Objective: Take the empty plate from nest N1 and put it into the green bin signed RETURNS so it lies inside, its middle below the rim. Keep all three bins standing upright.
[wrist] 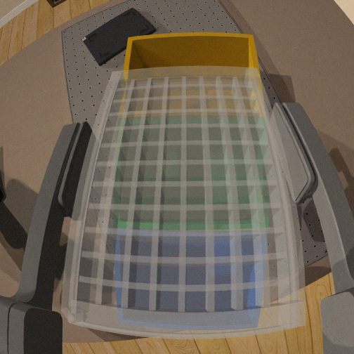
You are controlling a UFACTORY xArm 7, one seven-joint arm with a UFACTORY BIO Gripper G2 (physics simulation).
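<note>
The clear, see-through plate fills the middle of the wrist view, with its grid of wells showing. My gripper is shut on it, one finger pad at each long side. The plate is held above the bins. The green bin shows through the middle of the plate, between the yellow bin and the blue bin. Its RETURNS sign does not show, and its inside is seen only through the plate.
The yellow bin stands beyond the green one, its far part uncovered. The blue bin shows through the near part of the plate. A black nest lies on the grey perforated board at the upper left.
</note>
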